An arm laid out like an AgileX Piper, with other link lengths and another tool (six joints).
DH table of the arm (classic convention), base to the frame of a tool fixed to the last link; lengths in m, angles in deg. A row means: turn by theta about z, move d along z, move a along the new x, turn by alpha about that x. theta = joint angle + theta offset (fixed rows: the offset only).
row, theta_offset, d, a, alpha
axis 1, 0, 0.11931, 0, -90
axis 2, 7.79, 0, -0.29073, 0
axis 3, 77.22, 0, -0.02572, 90
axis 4, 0, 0.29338, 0, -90
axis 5, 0, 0, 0, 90
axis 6, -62.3, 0.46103, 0.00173, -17
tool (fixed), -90, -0.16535, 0, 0
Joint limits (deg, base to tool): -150..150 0..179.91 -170..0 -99.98..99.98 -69.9..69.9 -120..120
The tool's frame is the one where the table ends.
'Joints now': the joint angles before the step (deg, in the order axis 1, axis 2, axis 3, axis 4, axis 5, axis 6). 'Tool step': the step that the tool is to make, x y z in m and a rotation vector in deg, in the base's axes. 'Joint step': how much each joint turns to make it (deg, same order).
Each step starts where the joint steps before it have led.
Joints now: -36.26, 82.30, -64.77, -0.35, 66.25, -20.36
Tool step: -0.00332, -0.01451, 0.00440, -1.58, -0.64, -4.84
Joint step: 0.00, -0.03, -0.24, -2.07, -1.06, 5.43
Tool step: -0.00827, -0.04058, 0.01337, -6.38, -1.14, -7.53
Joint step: 0.00, 0.00, -0.04, -7.19, -3.76, 9.79
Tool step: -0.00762, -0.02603, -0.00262, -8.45, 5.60, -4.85
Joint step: 5.93, 3.81, -0.08, -14.56, 0.25, 15.26
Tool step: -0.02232, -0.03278, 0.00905, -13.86, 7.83, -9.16
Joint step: 6.99, 6.99, -0.05, -19.47, 6.43, 22.55
